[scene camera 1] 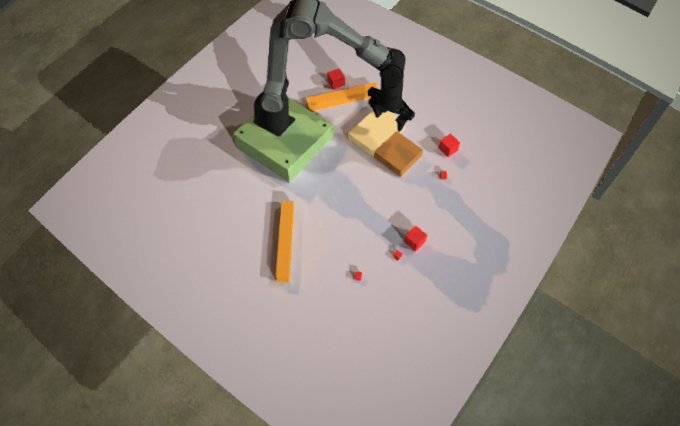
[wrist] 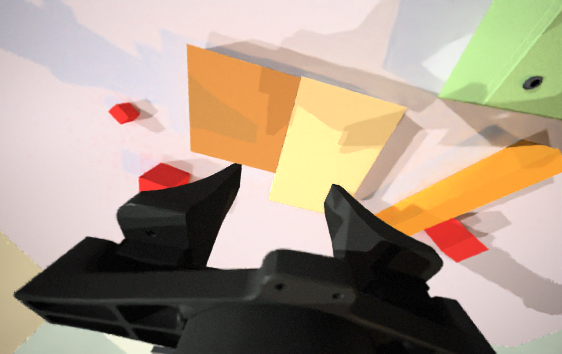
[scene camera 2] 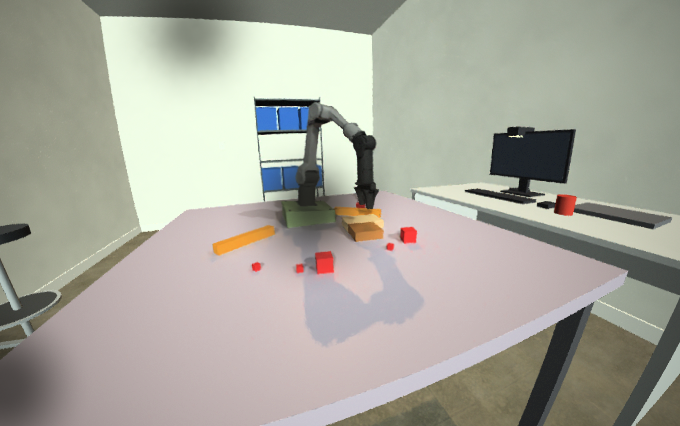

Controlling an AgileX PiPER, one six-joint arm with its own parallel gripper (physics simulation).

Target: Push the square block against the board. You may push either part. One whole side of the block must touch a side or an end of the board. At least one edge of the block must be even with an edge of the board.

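Observation:
The brown square block lies flat on the table. One whole side of it touches a long side of the pale yellow board, with no gap showing in the wrist view. There, their upper edges form one nearly straight line, while the board reaches farther than the block at the lower end. My gripper is open and empty, fingers pointing down near that longer end of the board. How high the fingertips hang is hard to tell.
An orange bar and a red cube lie behind the board. Another red cube and a tiny one lie beyond the block. The green base stands beside the board.

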